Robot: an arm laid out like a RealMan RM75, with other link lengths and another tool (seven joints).
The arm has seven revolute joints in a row. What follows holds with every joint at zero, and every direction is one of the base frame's. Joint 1 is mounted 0.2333 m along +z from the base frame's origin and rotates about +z. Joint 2 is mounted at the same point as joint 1 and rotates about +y. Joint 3 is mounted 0.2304 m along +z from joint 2 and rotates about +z. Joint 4 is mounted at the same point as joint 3 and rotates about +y. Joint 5 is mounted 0.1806 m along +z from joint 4 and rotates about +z. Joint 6 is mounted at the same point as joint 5 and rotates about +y. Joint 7 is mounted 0.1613 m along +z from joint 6 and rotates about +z. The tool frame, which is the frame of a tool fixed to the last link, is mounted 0.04 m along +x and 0.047 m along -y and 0.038 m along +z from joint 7; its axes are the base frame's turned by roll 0, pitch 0.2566 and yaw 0.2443 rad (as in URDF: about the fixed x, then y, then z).
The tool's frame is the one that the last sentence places.
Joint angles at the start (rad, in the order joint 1, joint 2, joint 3, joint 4, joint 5, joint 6, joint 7):
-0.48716, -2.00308, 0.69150, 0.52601, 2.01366, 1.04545, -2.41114
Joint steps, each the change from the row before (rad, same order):
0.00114, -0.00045, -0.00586, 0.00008, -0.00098, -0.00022, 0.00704
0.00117, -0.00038, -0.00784, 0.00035, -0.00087, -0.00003, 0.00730
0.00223, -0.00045, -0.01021, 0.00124, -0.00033, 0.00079, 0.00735
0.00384, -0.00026, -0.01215, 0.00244, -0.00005, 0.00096, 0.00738
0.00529, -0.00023, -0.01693, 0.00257, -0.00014, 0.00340, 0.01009
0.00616, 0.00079, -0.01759, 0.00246, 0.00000, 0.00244, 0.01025
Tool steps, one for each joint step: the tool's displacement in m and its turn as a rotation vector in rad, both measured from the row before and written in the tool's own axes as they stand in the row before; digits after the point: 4 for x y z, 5 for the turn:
0.0008, -0.0005, -0.0005, -0.00024, 0.00519, 0.00186
0.0012, -0.0007, -0.0006, 0.00002, 0.00675, 0.00123
0.0014, -0.0011, -0.0011, 0.00078, 0.00821, 0.00011
0.0017, -0.0018, -0.0018, 0.00252, 0.01012, -0.00064
0.0019, -0.0023, -0.0025, 0.00213, 0.01261, -0.00197
0.0023, -0.0031, -0.0030, 0.00452, 0.01385, -0.00156

